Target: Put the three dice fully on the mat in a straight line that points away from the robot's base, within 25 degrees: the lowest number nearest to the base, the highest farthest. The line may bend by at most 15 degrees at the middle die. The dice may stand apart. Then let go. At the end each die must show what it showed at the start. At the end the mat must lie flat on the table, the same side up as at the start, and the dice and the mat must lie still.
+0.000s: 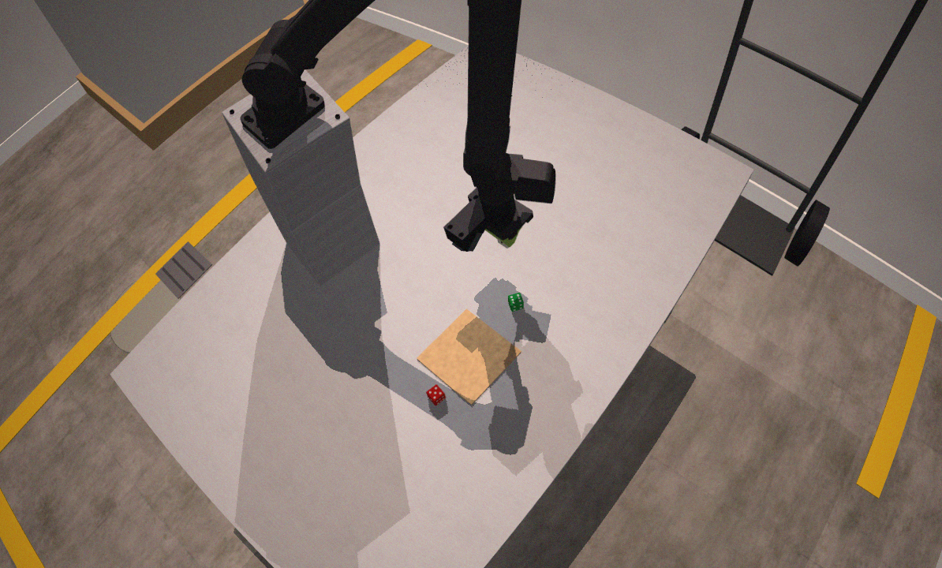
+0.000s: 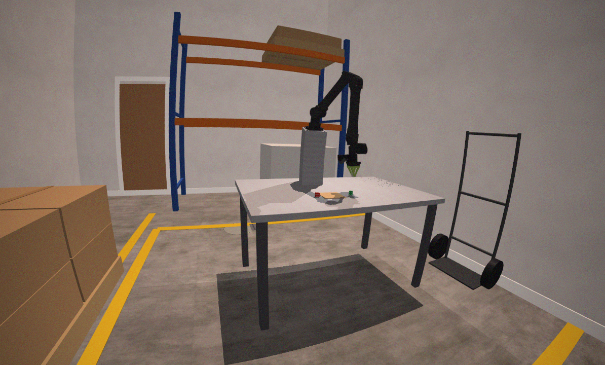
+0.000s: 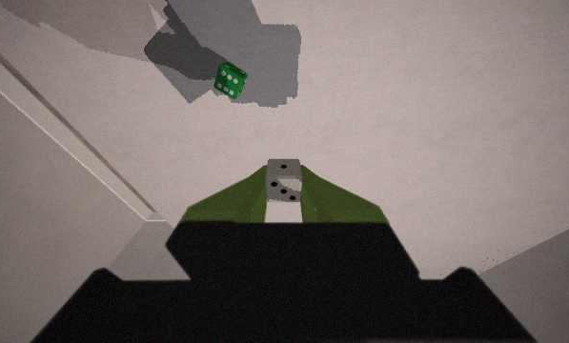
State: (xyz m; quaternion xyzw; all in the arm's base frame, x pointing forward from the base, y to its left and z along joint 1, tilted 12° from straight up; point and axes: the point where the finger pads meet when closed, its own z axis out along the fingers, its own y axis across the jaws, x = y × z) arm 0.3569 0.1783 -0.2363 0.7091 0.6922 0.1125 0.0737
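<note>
Now: hand 190 mm to the left of the tan mat, 120 mm above it and 60 mm short of it. The rest, counted from my hand: red die: 290 mm to the right, 110 mm below, 70 mm ahead; then green die: 110 mm below, 60 mm ahead, 50 mm to the right; then white die: right at my hand.
</note>
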